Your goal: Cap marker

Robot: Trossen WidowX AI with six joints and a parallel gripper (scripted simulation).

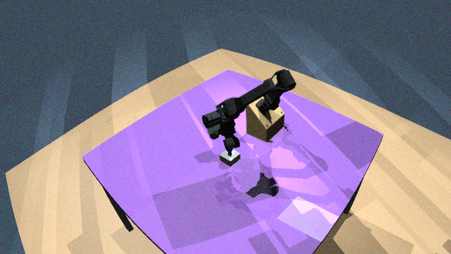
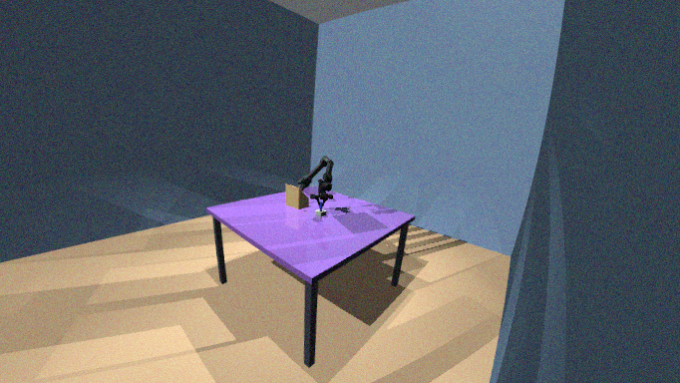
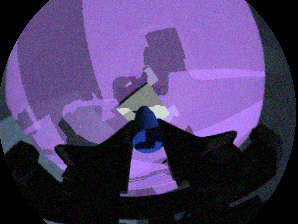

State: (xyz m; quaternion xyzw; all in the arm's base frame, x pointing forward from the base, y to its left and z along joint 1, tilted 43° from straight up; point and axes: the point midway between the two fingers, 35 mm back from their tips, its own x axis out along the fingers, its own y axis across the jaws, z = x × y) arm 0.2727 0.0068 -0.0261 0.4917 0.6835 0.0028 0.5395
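My gripper tip is 10 mm below the blue marker cap. Round my gripper tip: holder block 50 mm below.
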